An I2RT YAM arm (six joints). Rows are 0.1 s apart.
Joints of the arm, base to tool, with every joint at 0 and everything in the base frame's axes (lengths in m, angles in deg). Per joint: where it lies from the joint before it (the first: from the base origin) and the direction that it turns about. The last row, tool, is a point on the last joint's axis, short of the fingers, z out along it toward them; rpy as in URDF.
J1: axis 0 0 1 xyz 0 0 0.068
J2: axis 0 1 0 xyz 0.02 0.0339 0.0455
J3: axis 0 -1 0 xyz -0.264 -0.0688 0
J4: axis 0 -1 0 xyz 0.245 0.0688 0.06
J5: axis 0 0 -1 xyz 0.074 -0.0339 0.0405
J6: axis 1 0 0 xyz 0.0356 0 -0.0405
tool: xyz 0 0 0 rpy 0 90 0
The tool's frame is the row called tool.
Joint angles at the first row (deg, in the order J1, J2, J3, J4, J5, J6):
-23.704 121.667 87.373 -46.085 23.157 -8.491
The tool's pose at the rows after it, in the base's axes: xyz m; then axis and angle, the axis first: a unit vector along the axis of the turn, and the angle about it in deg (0 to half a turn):
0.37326, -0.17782, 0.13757, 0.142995, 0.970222, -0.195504, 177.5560
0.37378, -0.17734, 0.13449, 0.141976, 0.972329, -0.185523, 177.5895
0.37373, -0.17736, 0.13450, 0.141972, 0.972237, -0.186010, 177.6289
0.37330, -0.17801, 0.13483, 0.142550, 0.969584, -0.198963, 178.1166
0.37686, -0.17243, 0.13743, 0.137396, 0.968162, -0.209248, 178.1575
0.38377, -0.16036, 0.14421, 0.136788, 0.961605, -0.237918, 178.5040
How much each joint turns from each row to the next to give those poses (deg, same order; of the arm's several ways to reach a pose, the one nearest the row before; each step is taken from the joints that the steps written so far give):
0.001 0.938 -0.001 0.043 -2.142 -0.066
-0.001 0.416 0.001 0.044 -1.114 0.000
0.000 0.001 0.002 -0.023 0.065 0.000
0.022 0.000 -0.003 -0.042 1.596 0.022
1.006 -0.022 0.526 -0.504 1.268 0.328
2.185 0.000 1.442 -1.813 3.650 2.033

